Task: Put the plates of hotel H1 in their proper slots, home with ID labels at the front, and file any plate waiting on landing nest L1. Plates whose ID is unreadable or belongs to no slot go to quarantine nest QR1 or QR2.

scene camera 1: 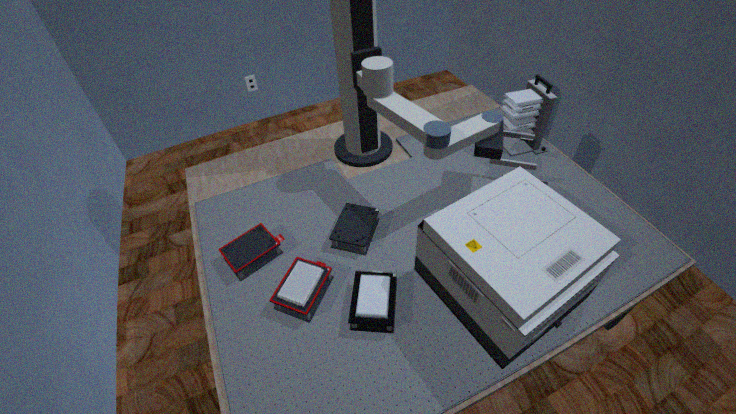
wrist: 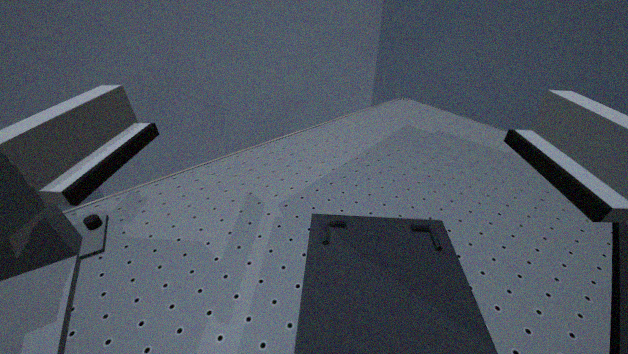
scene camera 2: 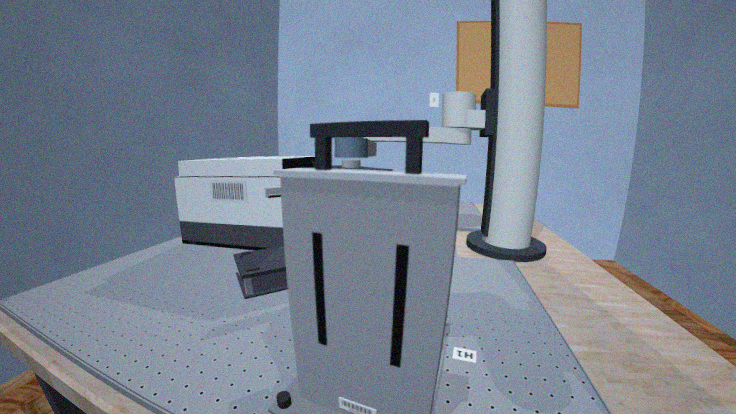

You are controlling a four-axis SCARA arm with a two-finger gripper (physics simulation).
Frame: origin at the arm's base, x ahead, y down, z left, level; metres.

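Where they show: gripper, fingertip midpoint: (scene camera 1: 535, 151) (wrist: 327, 110) (scene camera 2: 276, 198); arm's base, link origin: (scene camera 1: 363, 148) (scene camera 2: 504, 246).
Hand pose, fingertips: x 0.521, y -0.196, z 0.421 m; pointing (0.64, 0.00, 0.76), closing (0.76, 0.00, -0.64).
Note:
Each offset is from my fingertips to the top centre of the thing. "*": to the spot under its first point.
Hotel H1 (scene camera 1: 545, 110) (scene camera 2: 370, 221) stands at the right rear, and its back plate faces the second scene view. A stack of white plates {dz +0.146, dx -0.241, dy -0.025 m} (scene camera 1: 522, 110) sits on its shelves; their IDs are unreadable here. My gripper (scene camera 1: 516, 149) (wrist: 327, 110) is open and empty, low beside the hotel in the first scene view. In the wrist view its fingers stand wide apart above a dark nest {dz -0.031, dx +0.034, dy +0.127 m} (wrist: 385, 295) (scene camera 2: 262, 267). A white plate {dz -0.865, dx +0.054, dy +0.119 m} (scene camera 1: 302, 281) lies on a red-rimmed nest {dz -0.865, dx +0.054, dy +0.127 m} (scene camera 1: 295, 311), and another white plate {dz -0.694, dx +0.181, dy +0.119 m} (scene camera 1: 373, 296) lies on a black nest {* dz -0.728, dx +0.237, dy +0.178 m} (scene camera 1: 371, 325). Nest labels are unreadable.
A large white instrument {dz -0.324, dx +0.283, dy -0.069 m} (scene camera 1: 519, 231) (scene camera 2: 231, 200) stands at the right of the table. A red-rimmed nest {dz -0.980, dx -0.153, dy +0.127 m} (scene camera 1: 249, 249) and a black nest {dz -0.636, dx -0.092, dy +0.123 m} (scene camera 1: 355, 225) bear no plate. The arm's column (scene camera 1: 362, 102) (scene camera 2: 519, 128) stands at the rear. An H1 label {* dz +0.107, dx -0.345, dy +0.183 m} (scene camera 2: 464, 354) lies beside the hotel.

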